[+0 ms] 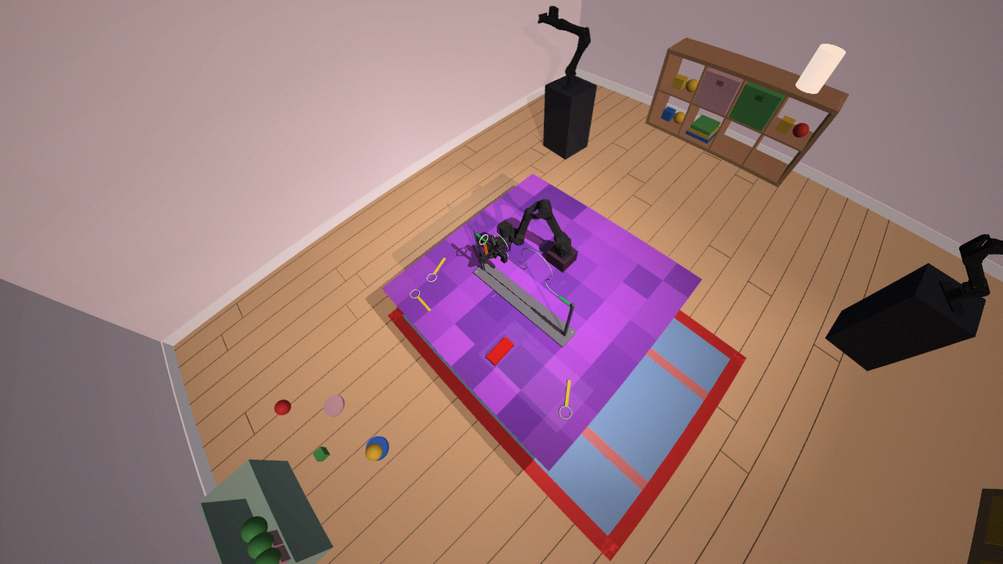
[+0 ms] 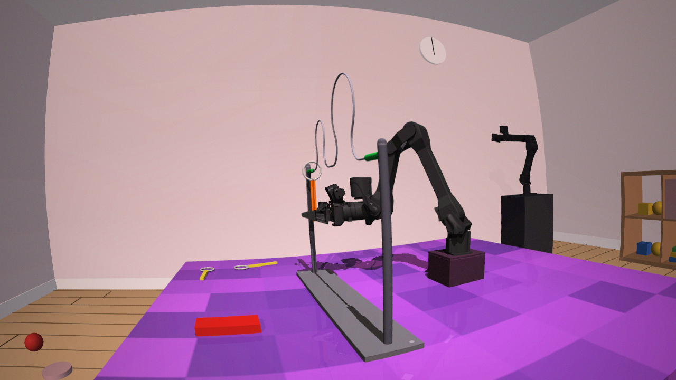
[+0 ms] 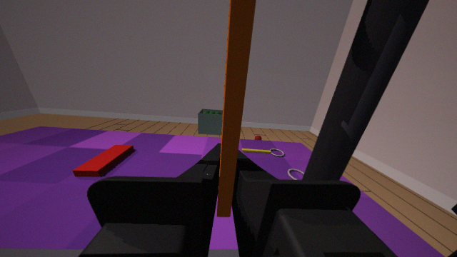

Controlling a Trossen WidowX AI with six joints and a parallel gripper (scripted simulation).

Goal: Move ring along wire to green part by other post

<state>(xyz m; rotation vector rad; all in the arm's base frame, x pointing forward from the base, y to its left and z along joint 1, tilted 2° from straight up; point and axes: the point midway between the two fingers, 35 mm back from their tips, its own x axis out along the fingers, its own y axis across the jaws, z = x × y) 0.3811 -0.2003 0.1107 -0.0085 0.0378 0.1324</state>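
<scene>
The ring with orange handle lies 80 mm above my gripper tip and 40 mm behind it. The rest, counted from my gripper tip: red block 380 mm to the left, 200 mm below, 200 mm ahead.
</scene>
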